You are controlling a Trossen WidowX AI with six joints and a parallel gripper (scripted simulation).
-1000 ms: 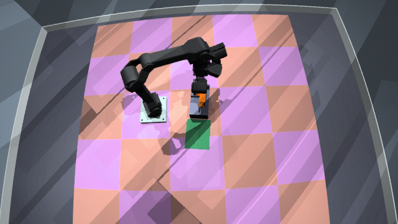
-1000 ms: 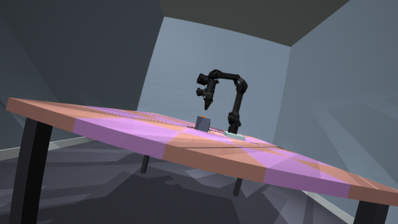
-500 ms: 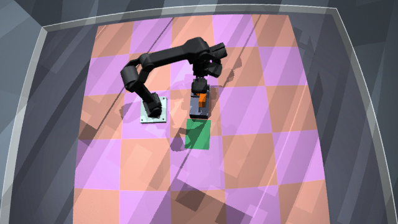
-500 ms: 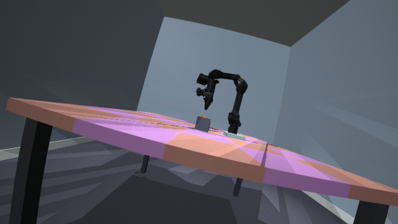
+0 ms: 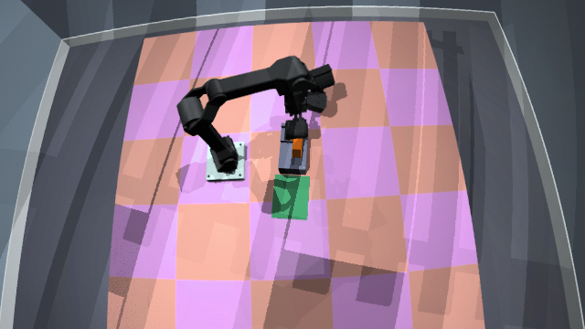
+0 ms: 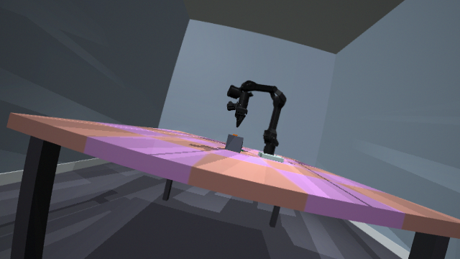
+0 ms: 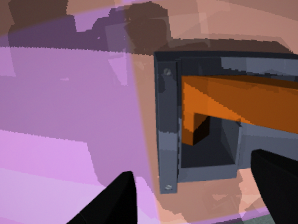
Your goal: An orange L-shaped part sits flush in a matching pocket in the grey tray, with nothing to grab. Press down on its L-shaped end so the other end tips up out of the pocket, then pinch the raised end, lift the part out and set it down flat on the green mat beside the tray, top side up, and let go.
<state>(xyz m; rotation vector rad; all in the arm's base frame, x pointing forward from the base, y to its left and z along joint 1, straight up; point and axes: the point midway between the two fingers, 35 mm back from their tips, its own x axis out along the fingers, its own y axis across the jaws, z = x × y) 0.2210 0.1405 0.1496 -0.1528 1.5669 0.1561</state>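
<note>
My gripper tip is 4 cm to the left of the orange L-shaped part and 10 cm above it. Also, from my gripper tip: green mat (1 cm ahead, 22 cm to the right, 16 cm below).
</note>
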